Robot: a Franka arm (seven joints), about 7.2 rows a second.
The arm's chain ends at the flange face. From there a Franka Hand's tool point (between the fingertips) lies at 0.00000 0.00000 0.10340 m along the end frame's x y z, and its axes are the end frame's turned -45 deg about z.
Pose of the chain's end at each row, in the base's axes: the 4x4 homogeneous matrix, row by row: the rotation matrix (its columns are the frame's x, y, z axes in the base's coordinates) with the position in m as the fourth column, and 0 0 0 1 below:
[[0.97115, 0.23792, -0.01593, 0.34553], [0.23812, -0.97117, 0.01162, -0.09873], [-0.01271, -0.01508, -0.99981, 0.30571], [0, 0, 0, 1]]
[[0.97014, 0.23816, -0.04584, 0.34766], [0.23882, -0.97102, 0.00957, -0.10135], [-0.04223, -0.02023, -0.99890, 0.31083], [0, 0, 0, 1]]
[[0.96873, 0.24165, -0.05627, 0.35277], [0.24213, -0.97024, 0.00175, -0.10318], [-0.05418, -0.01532, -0.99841, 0.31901], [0, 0, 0, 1]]
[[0.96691, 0.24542, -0.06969, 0.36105], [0.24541, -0.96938, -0.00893, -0.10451], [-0.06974, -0.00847, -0.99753, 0.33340], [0, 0, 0, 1]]
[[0.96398, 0.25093, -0.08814, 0.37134], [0.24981, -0.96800, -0.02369, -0.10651], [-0.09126, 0.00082, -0.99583, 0.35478], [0, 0, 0, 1]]
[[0.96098, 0.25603, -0.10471, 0.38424], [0.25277, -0.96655, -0.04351, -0.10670], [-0.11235, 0.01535, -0.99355, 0.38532], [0, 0, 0, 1]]
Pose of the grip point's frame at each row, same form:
[[0.51847, 0.85494, -0.01593, 0.34388], [0.85510, -0.51834, 0.01162, -0.09753], [0.00168, -0.01965, -0.99981, 0.20233], [0, 0, 0, 1]]
[[0.51759, 0.85440, -0.04584, 0.34292], [0.85549, -0.51774, 0.00957, -0.10036], [-0.01556, -0.04417, -0.99890, 0.20754], [0, 0, 0, 1]]
[[0.51412, 0.85587, -0.05627, 0.34695], [0.85728, -0.51485, 0.00175, -0.10300], [-0.02748, -0.04914, -0.99841, 0.21577], [0, 0, 0, 1]]
[[0.51017, 0.85725, -0.06969, 0.35384], [0.85899, -0.51192, -0.00893, -0.10543], [-0.04332, -0.05530, -0.99753, 0.23026], [0, 0, 0, 1]]
[[0.50420, 0.85907, -0.08814, 0.36223], [0.86112, -0.50784, -0.02369, -0.10896], [-0.06511, -0.06395, -0.99583, 0.25181], [0, 0, 0, 1]]
[[0.49847, 0.86056, -0.10471, 0.37341], [0.86219, -0.50472, -0.04351, -0.11120], [-0.09030, -0.06859, -0.99355, 0.28259], [0, 0, 0, 1]]

